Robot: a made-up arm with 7 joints. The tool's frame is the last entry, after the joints. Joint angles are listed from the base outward.
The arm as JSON. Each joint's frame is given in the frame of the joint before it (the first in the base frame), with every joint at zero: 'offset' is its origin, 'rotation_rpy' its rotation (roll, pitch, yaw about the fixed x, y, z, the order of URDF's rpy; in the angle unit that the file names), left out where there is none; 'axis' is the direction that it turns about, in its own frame. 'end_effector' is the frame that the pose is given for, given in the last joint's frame.
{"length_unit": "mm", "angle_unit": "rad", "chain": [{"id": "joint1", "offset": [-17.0, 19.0, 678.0], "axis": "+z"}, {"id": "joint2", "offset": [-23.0, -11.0, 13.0], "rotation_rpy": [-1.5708, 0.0, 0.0], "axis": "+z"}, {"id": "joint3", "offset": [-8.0, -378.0, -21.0], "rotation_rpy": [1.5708, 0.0, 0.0], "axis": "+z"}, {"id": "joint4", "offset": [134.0, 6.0, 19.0], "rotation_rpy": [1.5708, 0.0, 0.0], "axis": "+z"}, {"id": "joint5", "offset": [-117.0, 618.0, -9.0], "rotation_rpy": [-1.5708, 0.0, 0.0], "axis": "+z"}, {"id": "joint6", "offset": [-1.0, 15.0, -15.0], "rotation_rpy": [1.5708, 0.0, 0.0], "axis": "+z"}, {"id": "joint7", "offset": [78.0, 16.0, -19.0], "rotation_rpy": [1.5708, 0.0, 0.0], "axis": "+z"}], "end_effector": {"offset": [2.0, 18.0, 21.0], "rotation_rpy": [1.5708, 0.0, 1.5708]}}
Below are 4 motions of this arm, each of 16 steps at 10 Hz.
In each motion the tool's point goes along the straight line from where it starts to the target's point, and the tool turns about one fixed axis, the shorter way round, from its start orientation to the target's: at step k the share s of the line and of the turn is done. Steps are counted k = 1, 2, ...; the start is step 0. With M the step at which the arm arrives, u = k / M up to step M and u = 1 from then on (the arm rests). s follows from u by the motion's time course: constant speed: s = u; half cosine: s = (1 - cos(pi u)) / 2; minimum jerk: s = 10 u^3 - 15 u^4 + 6 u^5.
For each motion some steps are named. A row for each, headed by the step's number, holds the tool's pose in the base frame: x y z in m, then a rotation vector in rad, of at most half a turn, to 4 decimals.
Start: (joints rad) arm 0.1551 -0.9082 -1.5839 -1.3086 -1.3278 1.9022 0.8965
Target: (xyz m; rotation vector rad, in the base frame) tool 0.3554 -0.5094 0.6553 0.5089 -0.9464 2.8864
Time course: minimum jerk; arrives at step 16
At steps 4, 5, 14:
4: -0.3455 -0.8043 1.0687 -0.5119 -1.0218 2.1880
5: -0.2857 -0.7792 1.0334 -0.4380 -1.0240 2.2582
14: 0.3429 -0.5147 0.6627 0.4876 -0.9499 2.8769

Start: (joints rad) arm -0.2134 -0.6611 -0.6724 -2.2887 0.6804 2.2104 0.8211
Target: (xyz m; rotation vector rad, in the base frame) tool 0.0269 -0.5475 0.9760 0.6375 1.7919 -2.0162
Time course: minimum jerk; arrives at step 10
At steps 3, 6, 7, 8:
3: 0.2131 -0.5356 1.0856 1.1878 2.0516 -1.3677
6: 0.0975 -0.5430 1.0176 0.8571 1.9117 -1.7873
7: 0.0632 -0.5452 0.9974 0.7518 1.8566 -1.9014
8: 0.0398 -0.5467 0.9836 0.6784 1.8156 -1.9762

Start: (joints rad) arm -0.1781 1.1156 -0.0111 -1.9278 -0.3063 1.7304 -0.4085
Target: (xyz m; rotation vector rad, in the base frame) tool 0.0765 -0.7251 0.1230 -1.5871 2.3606 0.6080
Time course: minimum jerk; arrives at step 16
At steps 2, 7, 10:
2: 0.5423 -0.0991 0.0783 -2.0737 1.7486 0.1622
7: 0.3681 -0.3332 0.0950 -1.9182 1.9925 0.3275
10: 0.2068 -0.5500 0.1105 -1.7459 2.2031 0.4825

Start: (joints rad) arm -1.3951 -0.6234 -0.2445 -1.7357 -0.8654 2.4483 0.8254
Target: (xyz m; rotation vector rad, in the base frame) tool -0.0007 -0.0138 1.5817 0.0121 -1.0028 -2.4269
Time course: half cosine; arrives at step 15
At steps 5, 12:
5: -0.0844 -0.2794 1.5121 -0.2428 0.2219 2.8520
12: -0.0114 -0.0476 1.5728 0.0419 -0.9352 -2.5589

